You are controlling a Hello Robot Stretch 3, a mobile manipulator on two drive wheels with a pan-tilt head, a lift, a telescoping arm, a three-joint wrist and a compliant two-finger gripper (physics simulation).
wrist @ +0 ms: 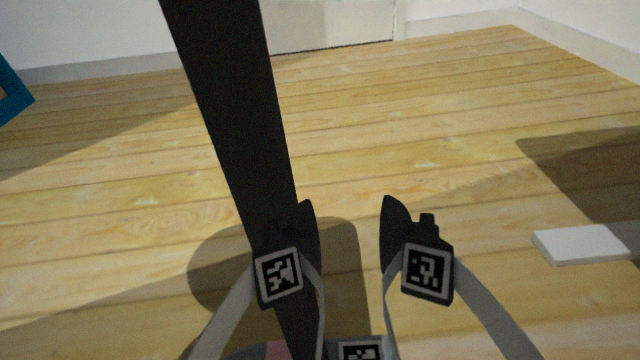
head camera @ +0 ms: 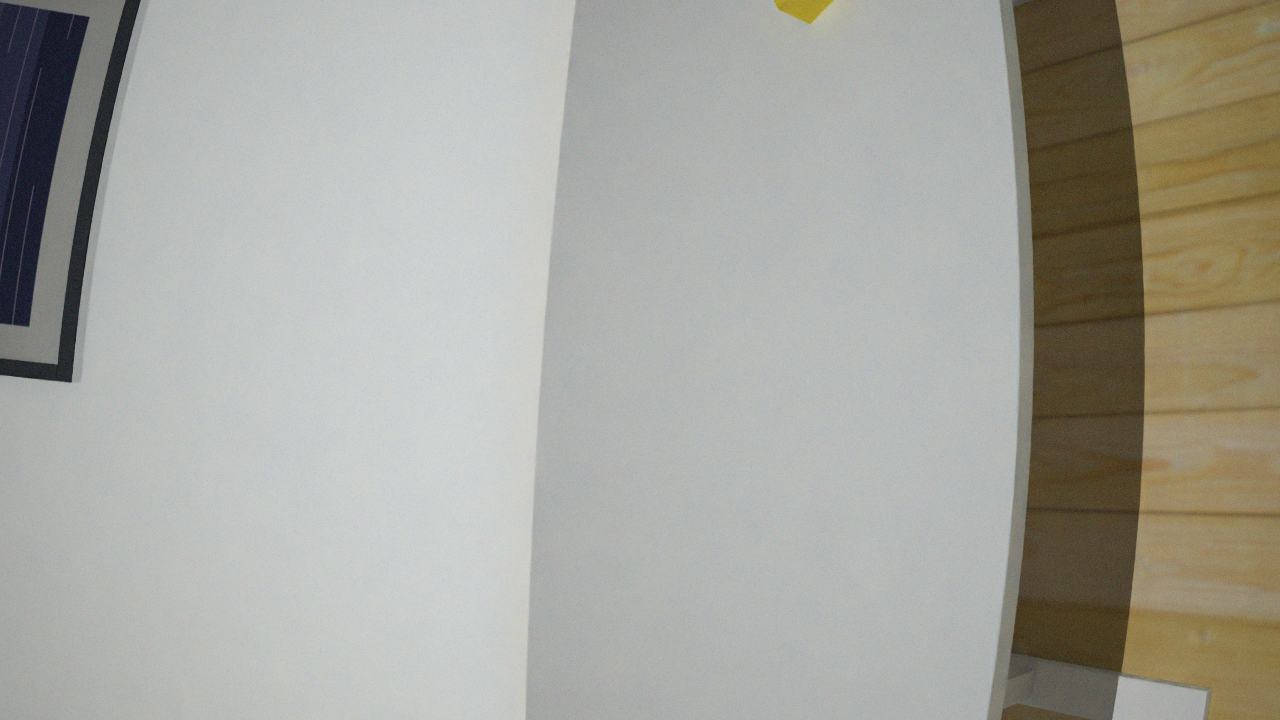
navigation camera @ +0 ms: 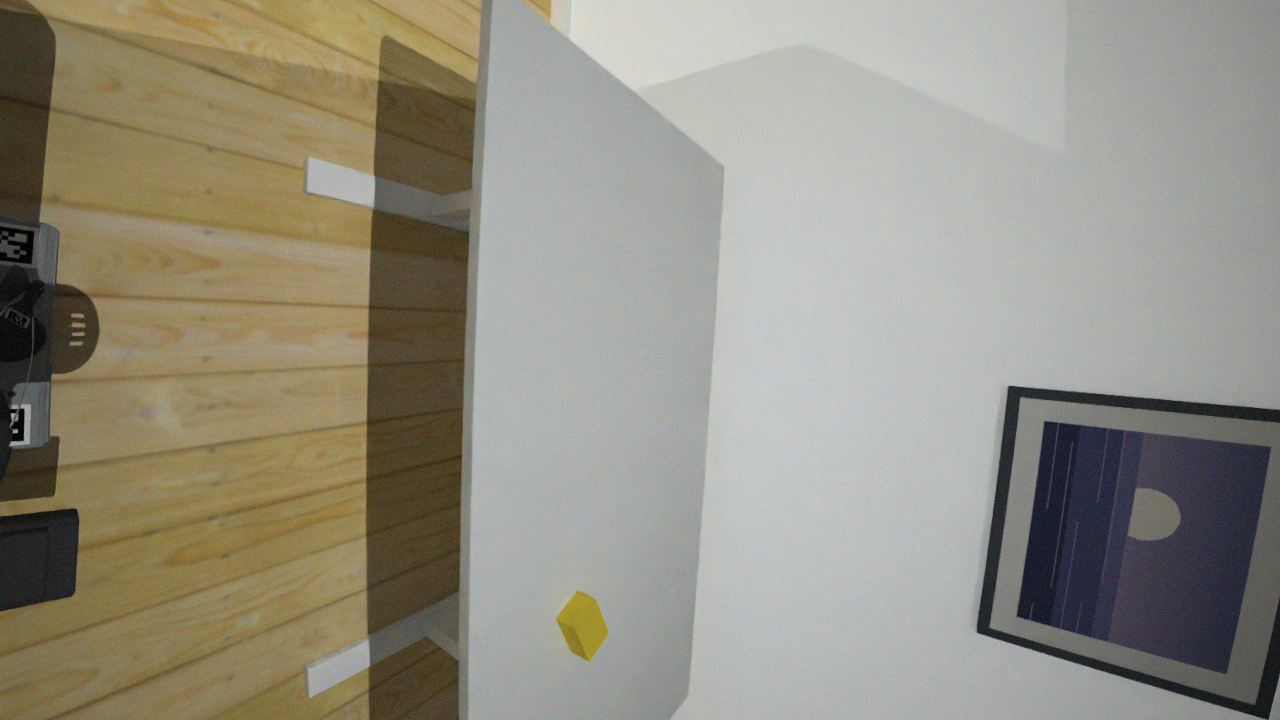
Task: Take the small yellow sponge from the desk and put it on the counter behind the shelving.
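Seen in the pictures: gripper, fingertip midpoint: [wrist: 348, 223]; robot's base, origin of the base link: [navigation camera: 6, 331].
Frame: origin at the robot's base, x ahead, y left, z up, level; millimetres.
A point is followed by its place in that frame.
Note:
The small yellow sponge [head camera: 805, 8] @(x 646, y -410, z 740 mm) [navigation camera: 583, 625] @(x 628, y -438, z 765 mm) lies on the light grey desk [head camera: 787, 358] @(x 672, y -57, z 720 mm) [navigation camera: 590, 358] @(x 645, y 31, z 720 mm). In the head camera it is cut off by the top edge; in the navigation camera it is low, near the desk's lower end. My gripper [wrist: 348, 223] @(x -12, y 86, z 486 mm) is open in the wrist view, with bare floor showing between its fingertips. It is away from the sponge, which does not show in the wrist view. The counter and the shelving that the task names cannot be made out in these views.
A framed picture [head camera: 44, 179] @(x 1215, y -210, z 1455 mm) [navigation camera: 1136, 546] @(x 1217, y -240, z 1610 mm) hangs on the wall by the desk. White desk feet [navigation camera: 340, 181] [wrist: 580, 244] rest on the wooden floor. The black mast [wrist: 240, 100] @(x -62, y 116, z 553 mm) stands left of the gripper. A blue-edged object [wrist: 15, 100] @(x -1492, y 1420, z 51 mm) is at the far left. Part of my base [navigation camera: 31, 420] @(x 29, y -125, z 160 mm) shows.

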